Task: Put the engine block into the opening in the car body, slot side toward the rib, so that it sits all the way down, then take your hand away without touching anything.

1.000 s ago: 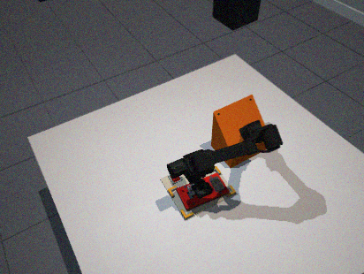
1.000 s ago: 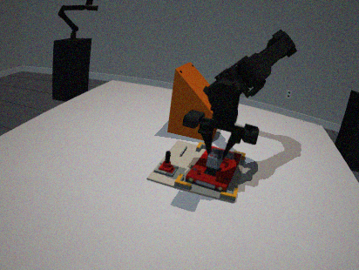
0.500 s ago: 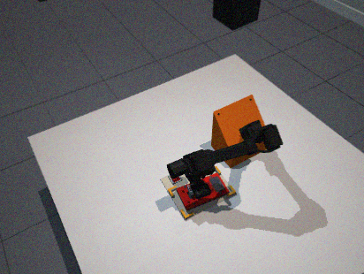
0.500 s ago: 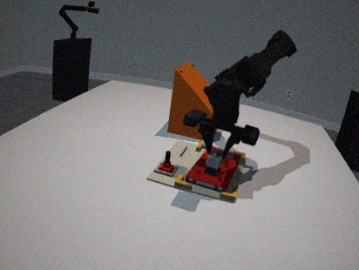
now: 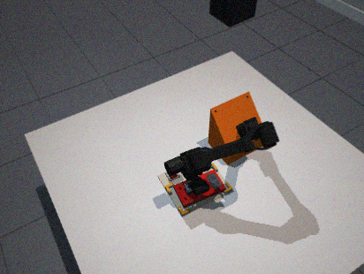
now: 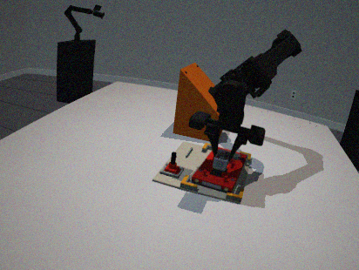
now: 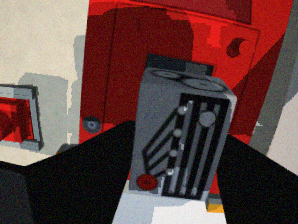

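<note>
Right now my gripper tip is 1 cm above the engine block.
</note>
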